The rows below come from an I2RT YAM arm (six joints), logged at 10 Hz.
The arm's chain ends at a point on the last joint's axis. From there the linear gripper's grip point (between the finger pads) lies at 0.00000 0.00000 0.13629 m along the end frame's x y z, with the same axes.
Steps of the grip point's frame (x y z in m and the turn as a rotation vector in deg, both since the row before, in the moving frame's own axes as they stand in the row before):
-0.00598, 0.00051, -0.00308, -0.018, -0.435, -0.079
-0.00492, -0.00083, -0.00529, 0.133, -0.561, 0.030
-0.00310, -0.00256, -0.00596, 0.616, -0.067, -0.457
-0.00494, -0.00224, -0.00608, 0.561, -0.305, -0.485
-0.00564, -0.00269, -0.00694, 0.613, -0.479, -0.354
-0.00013, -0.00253, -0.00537, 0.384, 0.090, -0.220
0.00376, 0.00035, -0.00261, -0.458, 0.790, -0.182
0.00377, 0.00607, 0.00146, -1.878, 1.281, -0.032
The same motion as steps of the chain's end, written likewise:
-0.00495, 0.00047, -0.00308, -0.018, -0.435, -0.079
-0.00359, -0.00051, -0.00528, 0.133, -0.561, 0.030
-0.00293, -0.00110, -0.00595, 0.616, -0.067, -0.457
-0.00421, -0.00091, -0.00607, 0.561, -0.305, -0.485
-0.00450, -0.00124, -0.00693, 0.613, -0.479, -0.354
-0.00034, -0.00162, -0.00537, 0.384, 0.090, -0.220
0.00188, -0.00074, -0.00259, -0.458, 0.790, -0.182
0.00072, 0.00160, 0.00157, -1.878, 1.281, -0.032

